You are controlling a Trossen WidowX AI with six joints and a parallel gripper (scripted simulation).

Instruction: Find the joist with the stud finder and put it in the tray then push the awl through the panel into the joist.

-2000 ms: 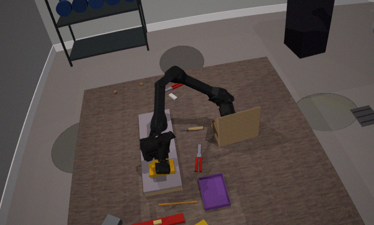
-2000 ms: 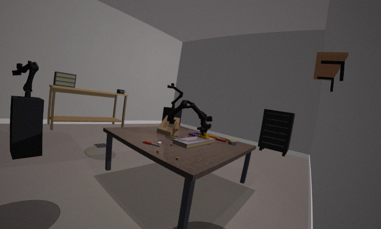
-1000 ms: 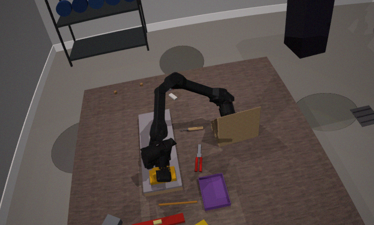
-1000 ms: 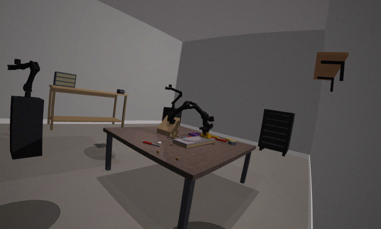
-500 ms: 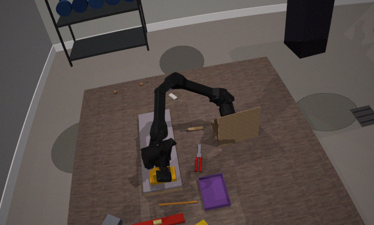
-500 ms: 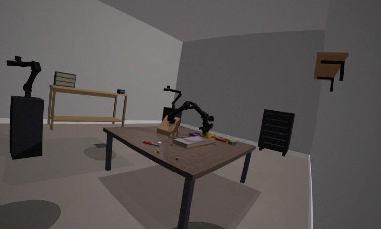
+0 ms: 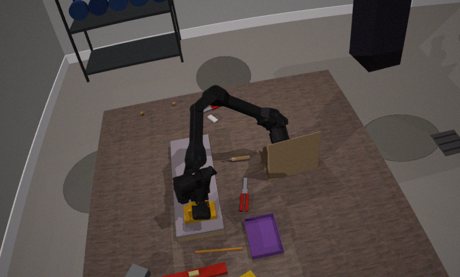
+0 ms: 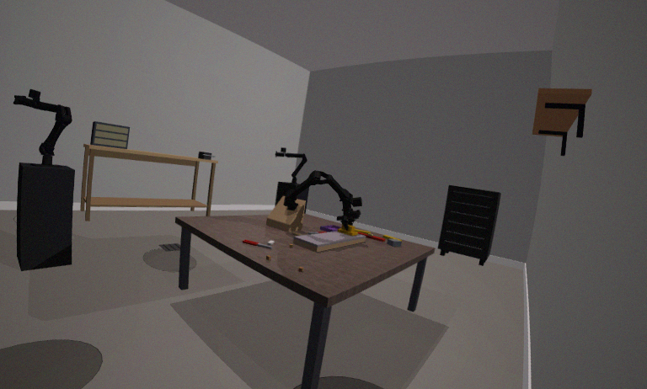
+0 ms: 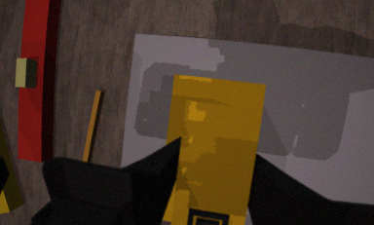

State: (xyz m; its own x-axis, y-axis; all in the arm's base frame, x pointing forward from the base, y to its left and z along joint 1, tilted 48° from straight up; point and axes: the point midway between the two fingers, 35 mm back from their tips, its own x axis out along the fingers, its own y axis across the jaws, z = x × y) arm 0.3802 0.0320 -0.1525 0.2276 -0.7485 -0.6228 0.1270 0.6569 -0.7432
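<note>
Right now my gripper tip is 40 mm past the small light and 30 mm below it. Also, from my gripper tip: pencil 30 mm behind, 160 mm to the left, 60 mm below; red level 70 mm ahead, 230 mm to the left, 50 mm below; yellow stud finder 20 mm behind, 20 mm above.
</note>
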